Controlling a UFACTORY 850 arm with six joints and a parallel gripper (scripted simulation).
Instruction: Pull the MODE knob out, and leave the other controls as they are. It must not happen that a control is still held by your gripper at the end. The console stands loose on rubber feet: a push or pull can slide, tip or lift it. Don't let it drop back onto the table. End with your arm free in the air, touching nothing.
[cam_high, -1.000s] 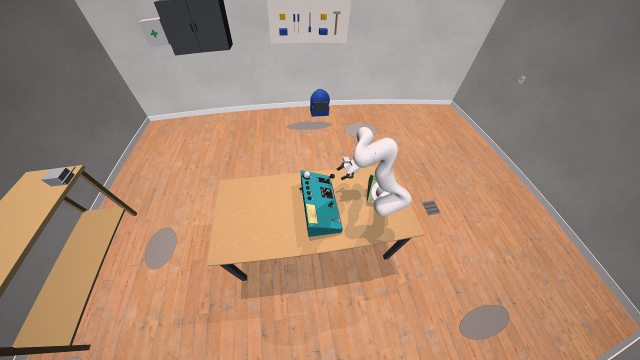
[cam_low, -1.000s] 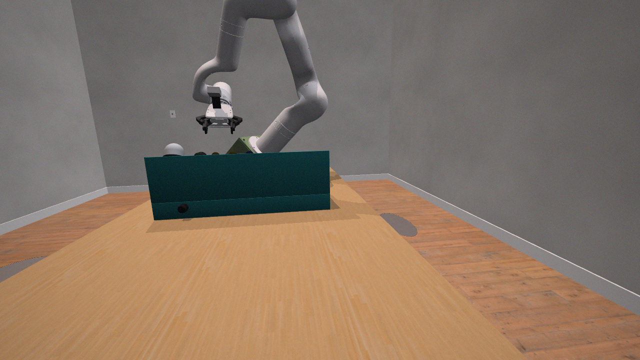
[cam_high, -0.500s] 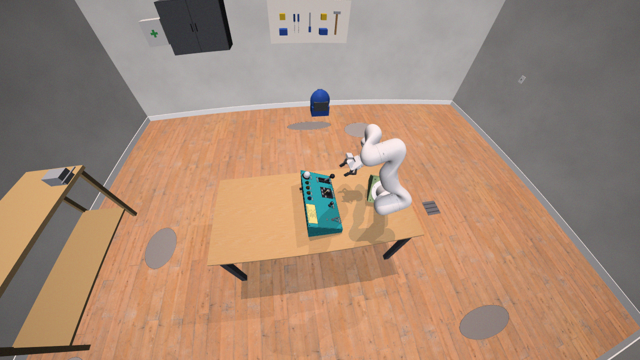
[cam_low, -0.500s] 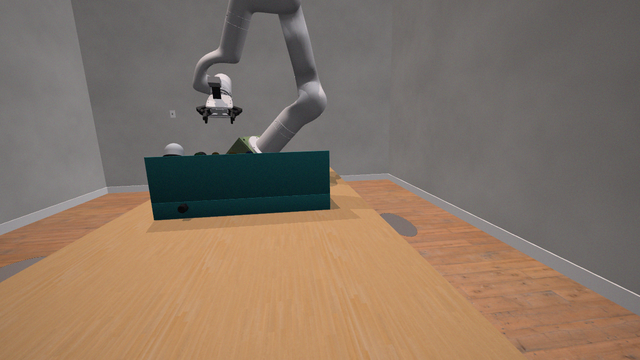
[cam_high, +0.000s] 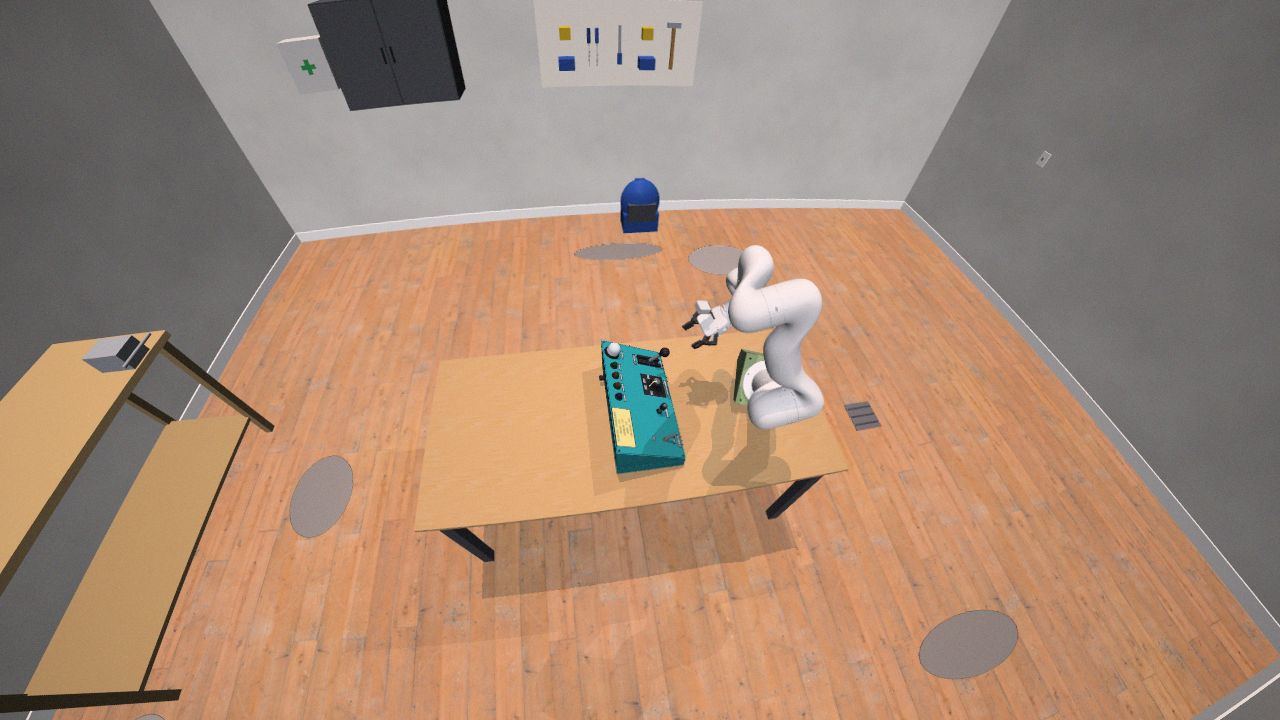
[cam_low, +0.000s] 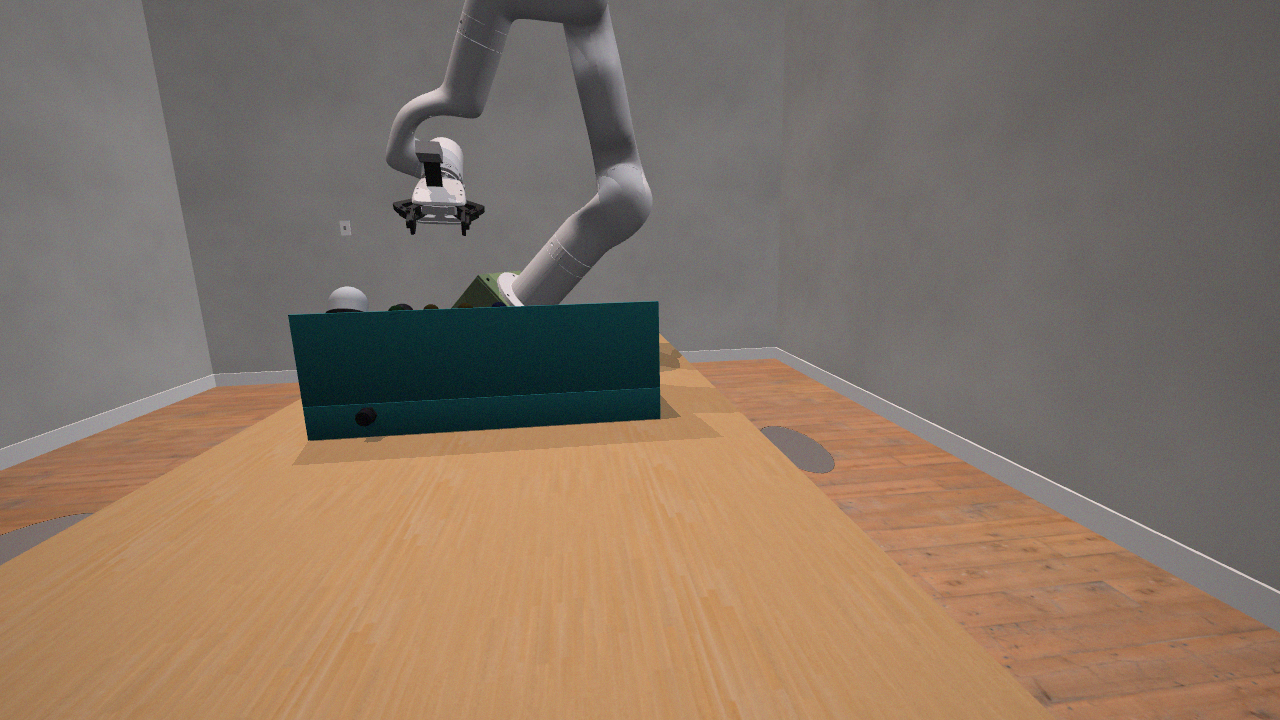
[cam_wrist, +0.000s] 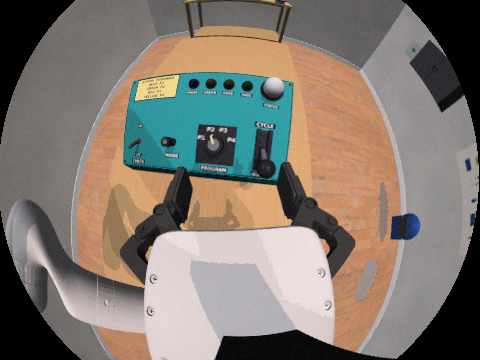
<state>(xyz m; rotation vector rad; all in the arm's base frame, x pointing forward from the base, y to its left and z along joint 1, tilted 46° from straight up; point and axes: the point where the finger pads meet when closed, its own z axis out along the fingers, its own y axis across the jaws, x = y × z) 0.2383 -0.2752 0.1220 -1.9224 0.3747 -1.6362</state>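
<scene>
Now: the black mode knob 12 cm ahead of my hand, 18 cm to the left of it and 19 cm below it. From my hand the other things lie so: program rotary selector 13 cm ahead, 7 cm to the left, 19 cm below; black-balled slide lever 10 cm ahead, 6 cm to the right, 18 cm below; teal console 15 cm ahead, 12 cm to the left, 21 cm below.
</scene>
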